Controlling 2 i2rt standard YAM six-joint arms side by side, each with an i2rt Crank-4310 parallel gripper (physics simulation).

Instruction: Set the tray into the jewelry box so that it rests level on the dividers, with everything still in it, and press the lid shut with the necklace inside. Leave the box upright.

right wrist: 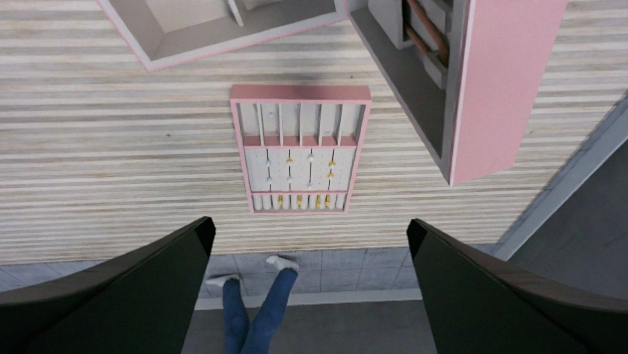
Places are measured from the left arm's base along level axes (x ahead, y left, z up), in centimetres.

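Pixels of known places: right gripper, fingertip midpoint: point(311, 222).
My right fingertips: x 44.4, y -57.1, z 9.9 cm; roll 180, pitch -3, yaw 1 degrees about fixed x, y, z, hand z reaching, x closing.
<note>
For each thing: its top centre in the pictures, then the offset to it from my right fingertips. "*": a spot on its surface instead. Level surfaces: height alone.
- pink tray at its top centre: point(300, 167) dx +0.0, dy -19.4, dz -20.8 cm
- jewelry box at a spot on its surface: point(240, 42) * dx -4.9, dy -0.9, dz -17.9 cm
- striped table at its surface level: dz -23.4 cm
The pink tray point(301, 93) lies flat on the table in the middle of the right wrist view. It has slots at one end, earrings in blue-white and yellow on a dotted panel, and several yellow pieces in the ring rolls. The jewelry box point(240, 42) stands at the top left, cut off by the frame edge, with part of its grey inside and a divider showing. Its lid point(505, 90) is open at the right. The necklace does not show. My right gripper point(311, 222) is open and empty, above the tray's near end. My left gripper is not in view.
Brown cords point(431, 31) hang on the holders inside the lid. The striped table point(100, 170) ends just past the tray's near end and at the right. Beyond that edge a person's blue-clad legs point(272, 305) show on the tiled floor.
</note>
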